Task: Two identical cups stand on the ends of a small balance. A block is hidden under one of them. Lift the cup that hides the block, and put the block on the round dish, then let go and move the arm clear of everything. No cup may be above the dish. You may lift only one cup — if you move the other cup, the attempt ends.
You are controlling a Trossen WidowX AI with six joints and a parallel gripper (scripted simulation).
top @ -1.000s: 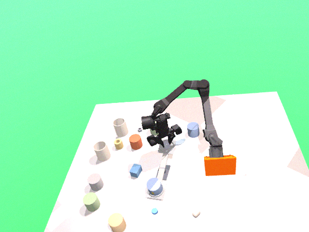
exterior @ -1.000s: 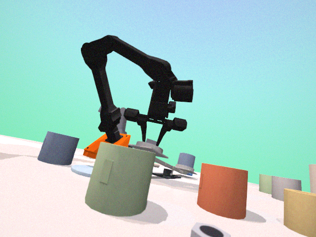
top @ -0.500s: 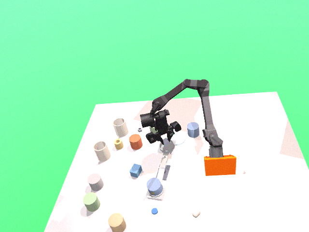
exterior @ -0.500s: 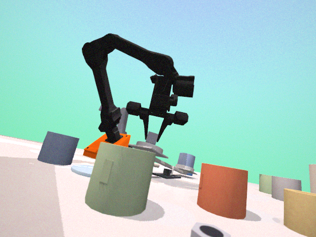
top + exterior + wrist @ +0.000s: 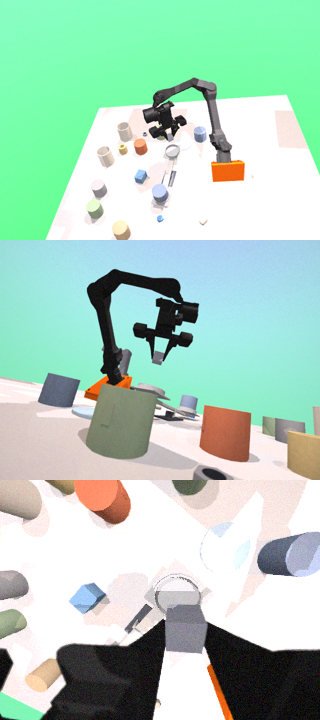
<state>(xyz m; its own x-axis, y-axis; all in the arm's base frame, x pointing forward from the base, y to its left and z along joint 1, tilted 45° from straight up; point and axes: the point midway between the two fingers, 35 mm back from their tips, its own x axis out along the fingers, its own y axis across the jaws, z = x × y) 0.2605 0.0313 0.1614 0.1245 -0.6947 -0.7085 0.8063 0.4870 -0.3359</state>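
Now: the pale blue round dish 40 mm behind my gripper tip, 130 mm to the right of it and 170 mm below it. Round my gripper tip: grey block (10 mm above); orange cylinder (190 mm ahead, 80 mm to the right, 130 mm below); balance (10 mm ahead, 120 mm to the left, 130 mm below).
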